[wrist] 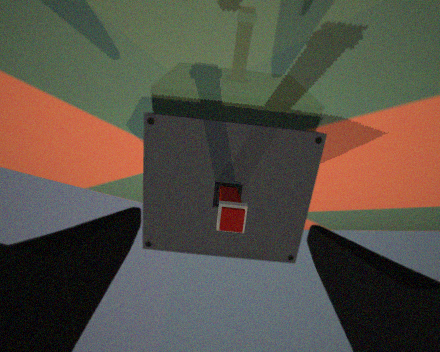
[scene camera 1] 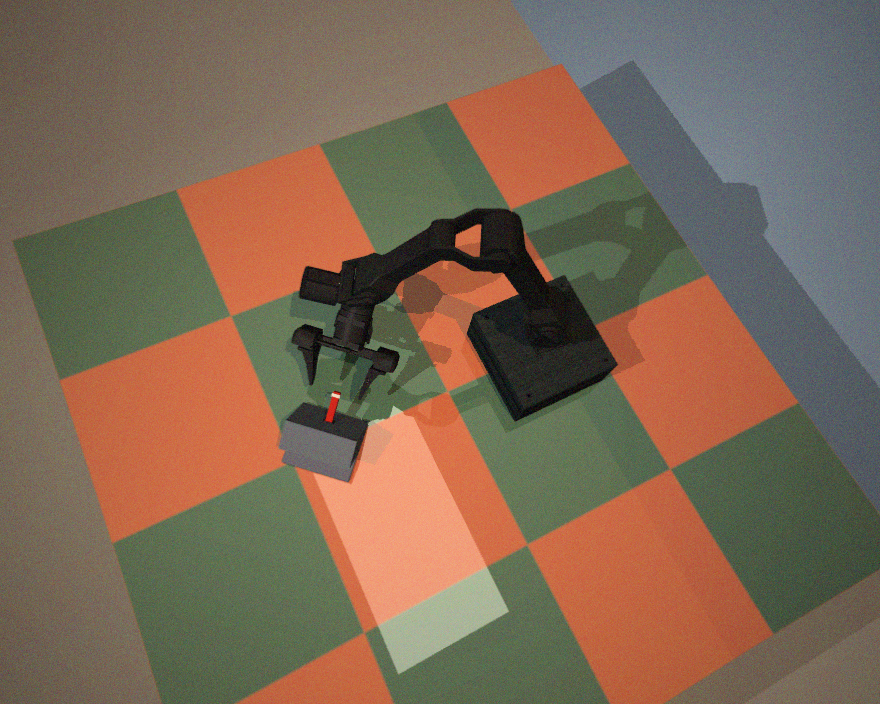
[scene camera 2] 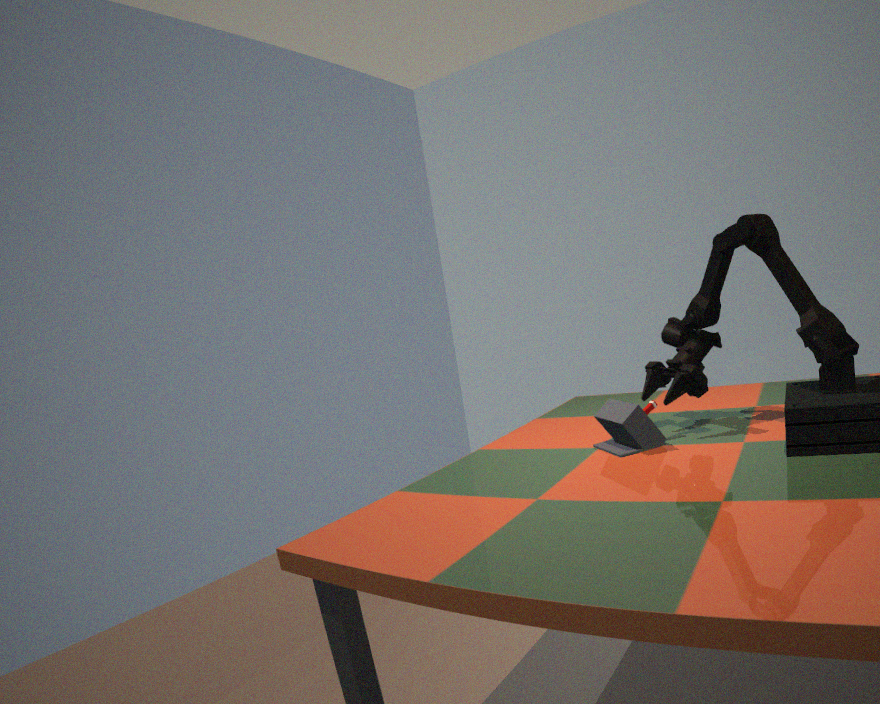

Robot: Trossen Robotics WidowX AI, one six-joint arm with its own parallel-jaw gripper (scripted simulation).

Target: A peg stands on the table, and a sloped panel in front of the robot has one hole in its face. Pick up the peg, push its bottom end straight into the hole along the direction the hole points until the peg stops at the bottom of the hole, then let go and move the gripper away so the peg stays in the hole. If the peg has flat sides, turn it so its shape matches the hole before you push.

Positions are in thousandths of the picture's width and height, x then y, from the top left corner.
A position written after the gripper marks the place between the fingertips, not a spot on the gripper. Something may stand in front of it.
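There's the gripper (scene camera 1: 381,558) (wrist: 512,638) (scene camera 2: 743,570), and it's open with nothing in it. You'd also see a grey sloped panel (scene camera 1: 348,617) (wrist: 417,447), and there's a red square peg (wrist: 528,607) as well.
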